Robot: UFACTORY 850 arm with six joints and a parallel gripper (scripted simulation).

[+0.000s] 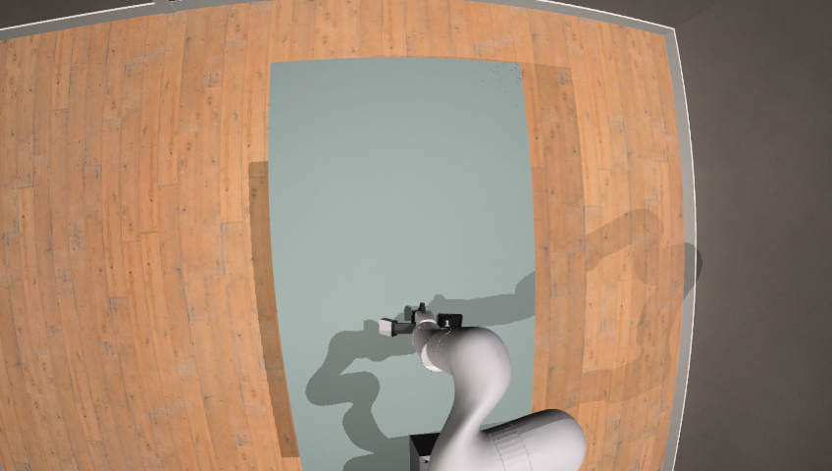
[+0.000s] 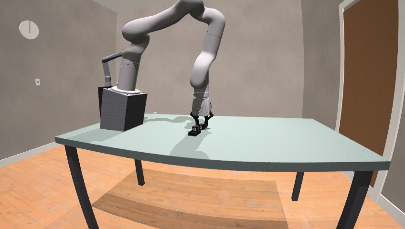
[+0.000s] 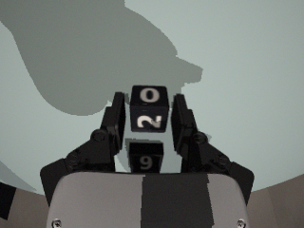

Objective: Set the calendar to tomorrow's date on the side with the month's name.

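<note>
My hand is 10 mm above the black cube. The rest, counted from my hand: black tray 10 mm behind, 110 mm to the right, 20 mm below.
</note>
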